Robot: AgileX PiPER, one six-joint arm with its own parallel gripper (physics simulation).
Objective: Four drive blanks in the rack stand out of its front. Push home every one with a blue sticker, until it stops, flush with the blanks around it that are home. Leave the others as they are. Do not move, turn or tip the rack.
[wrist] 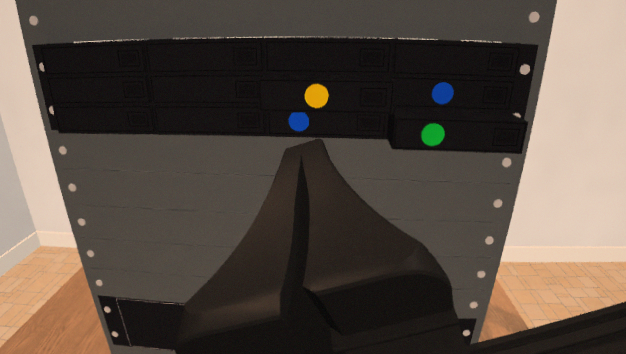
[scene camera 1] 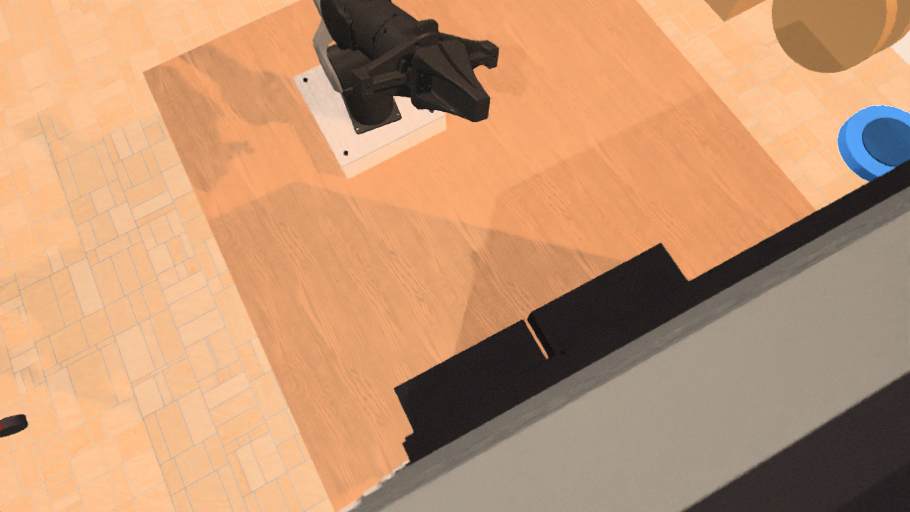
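Labels:
A rack is visible to me in the wrist view (163,159), and I see it in scene camera 1 (772,374) as well. My gripper, too, shows in both of those views. On my gripper, (wrist: 361,198) and (scene camera 1: 441,78) are the same spot.

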